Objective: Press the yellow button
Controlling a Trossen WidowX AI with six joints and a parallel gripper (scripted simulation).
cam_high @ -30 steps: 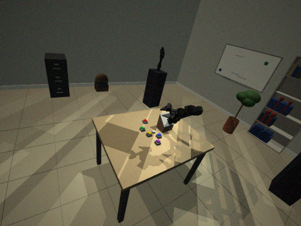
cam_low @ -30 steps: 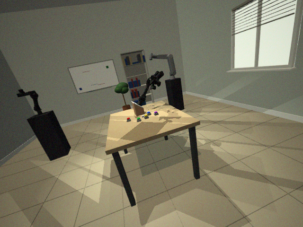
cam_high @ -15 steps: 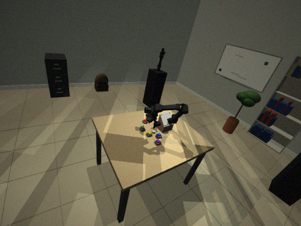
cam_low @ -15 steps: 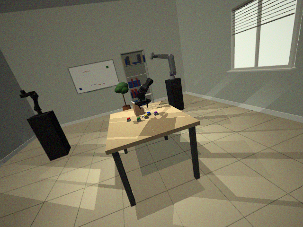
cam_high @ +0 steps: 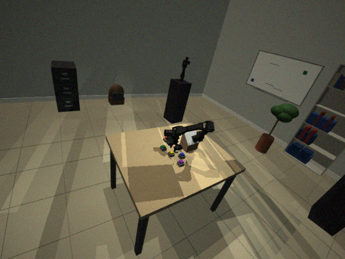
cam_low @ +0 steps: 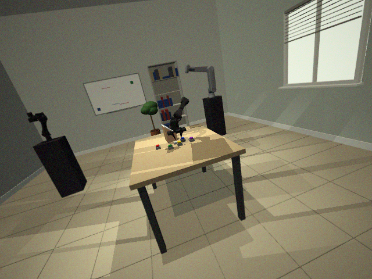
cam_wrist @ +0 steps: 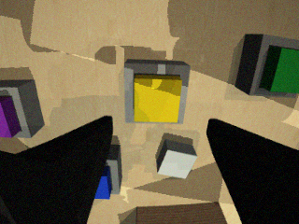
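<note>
The yellow button lies 30 mm below my gripper tip. The rest, counted from my gripper tip: blue button: 80 mm behind, 70 mm to the left, 30 mm below; then small pale block: 70 mm behind, 50 mm below, 20 mm to the right; then green button: 100 mm to the right, 30 mm below, 20 mm ahead.
</note>
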